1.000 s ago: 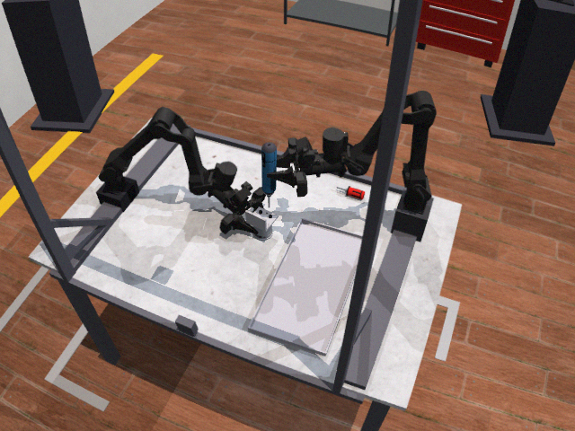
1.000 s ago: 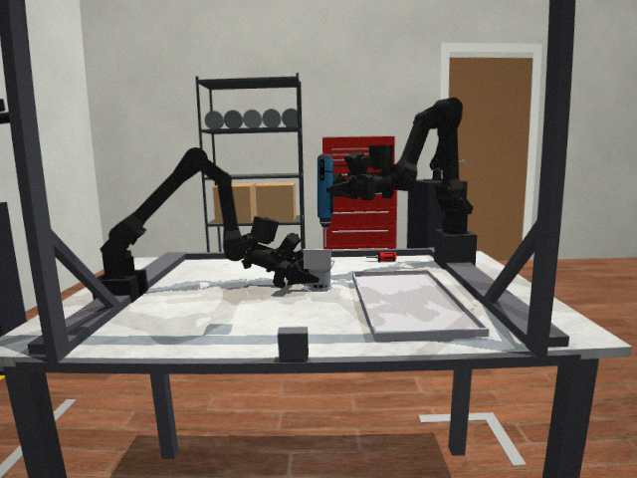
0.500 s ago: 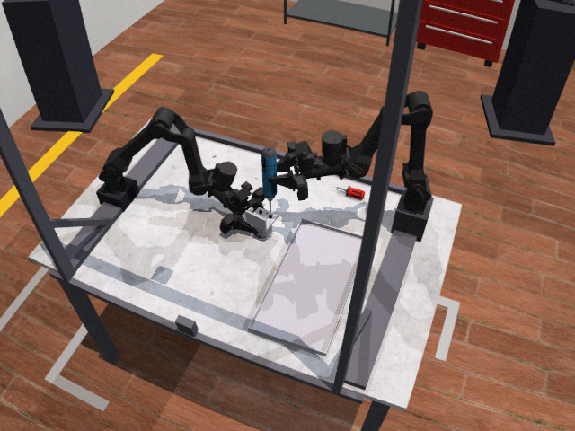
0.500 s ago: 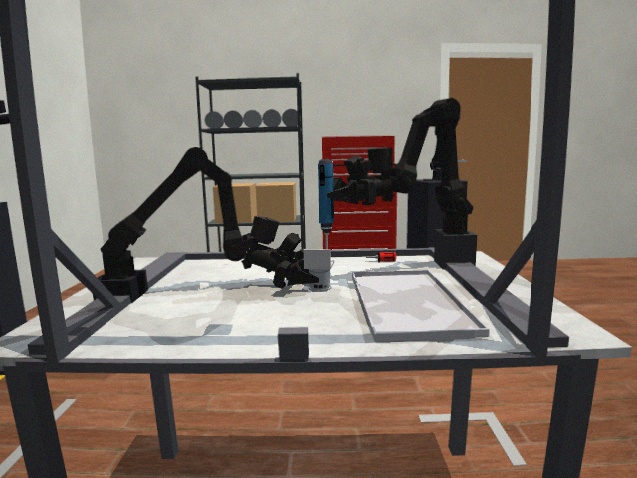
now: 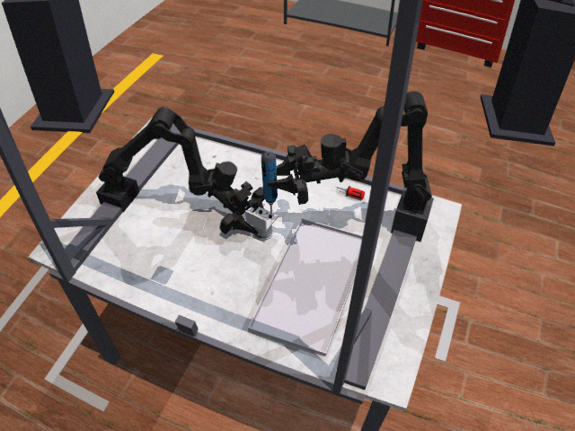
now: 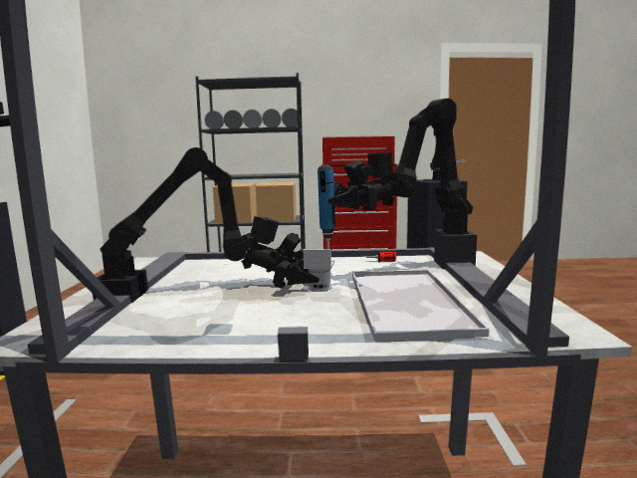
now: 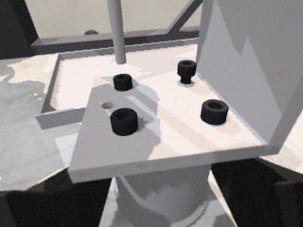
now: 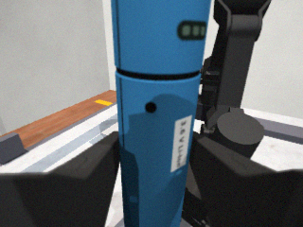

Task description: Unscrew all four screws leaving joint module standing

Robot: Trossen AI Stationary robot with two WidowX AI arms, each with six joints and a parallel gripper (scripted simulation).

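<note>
The joint module is 10 mm behind my left hand, 20 mm to the right of it and 10 mm below it. From my left hand the other things lie so: screwdriver bit (10 mm behind, 50 mm to the right, 60 mm above); grey bracket (10 mm behind, 20 mm to the right, 40 mm above); shallow tray (180 mm behind, 190 mm to the right, 30 mm below).
</note>
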